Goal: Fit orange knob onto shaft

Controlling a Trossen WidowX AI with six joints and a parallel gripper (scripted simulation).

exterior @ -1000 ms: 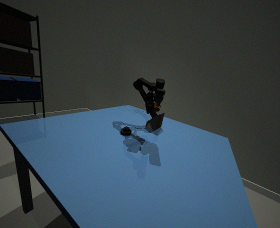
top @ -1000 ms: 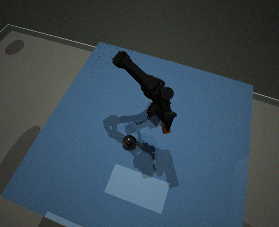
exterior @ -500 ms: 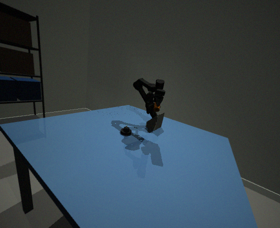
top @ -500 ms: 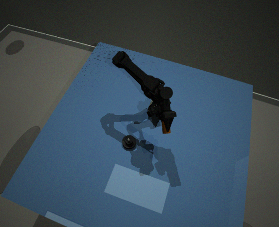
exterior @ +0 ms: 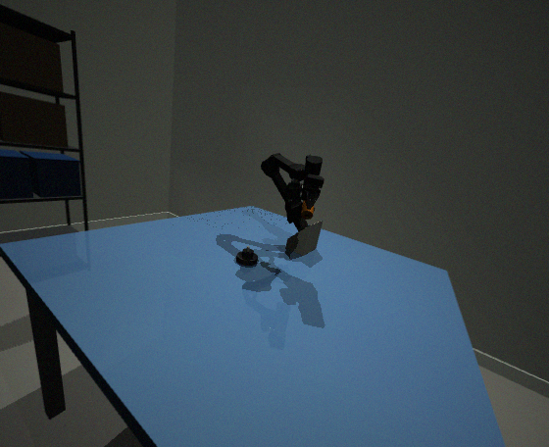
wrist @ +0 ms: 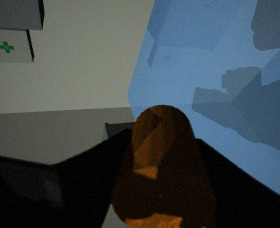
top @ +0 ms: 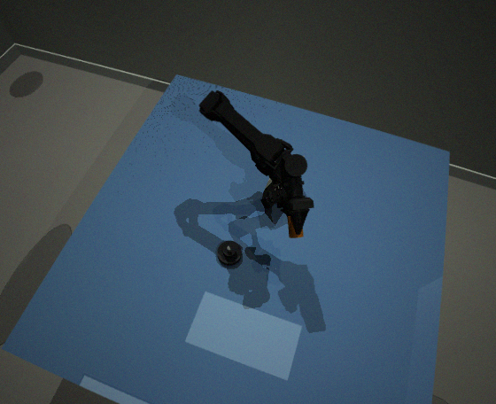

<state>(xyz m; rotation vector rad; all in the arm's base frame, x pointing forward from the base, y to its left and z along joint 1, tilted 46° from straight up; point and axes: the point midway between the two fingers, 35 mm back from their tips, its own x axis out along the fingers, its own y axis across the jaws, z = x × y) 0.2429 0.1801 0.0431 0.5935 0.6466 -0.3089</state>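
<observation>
My gripper tip is 30 mm past the orange knob, 20 mm below it and 10 mm to the left of it. Also, from my gripper tip: round dark pedestal 220 mm below, 190 mm to the right, 40 mm ahead.
</observation>
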